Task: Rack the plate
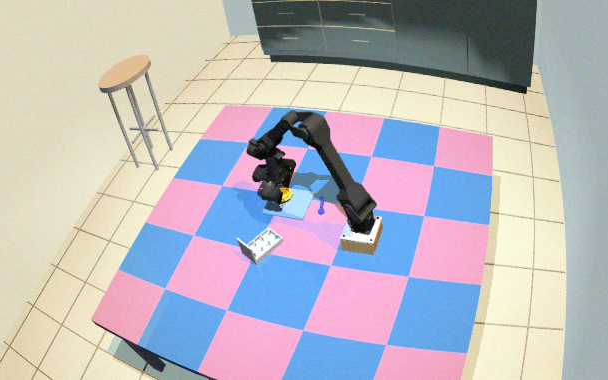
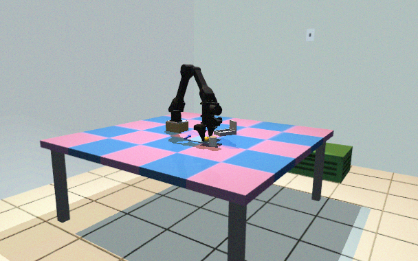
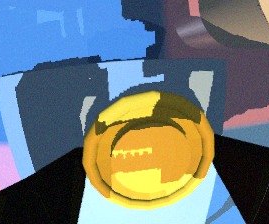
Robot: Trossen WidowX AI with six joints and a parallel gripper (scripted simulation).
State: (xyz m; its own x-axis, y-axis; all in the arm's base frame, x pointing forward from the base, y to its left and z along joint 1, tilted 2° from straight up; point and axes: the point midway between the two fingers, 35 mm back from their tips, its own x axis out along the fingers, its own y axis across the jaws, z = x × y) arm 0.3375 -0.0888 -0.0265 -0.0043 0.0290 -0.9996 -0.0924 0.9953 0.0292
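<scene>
My gripper tip is now 30 mm past the pale blue mat, 20 mm to the right of it and 10 mm above it. The rest, counted from my gripper tip: plate: 10 mm above; small blue utensil: 150 mm behind, 10 mm below; dish rack: 40 mm behind, 230 mm to the left, 10 mm above.
</scene>
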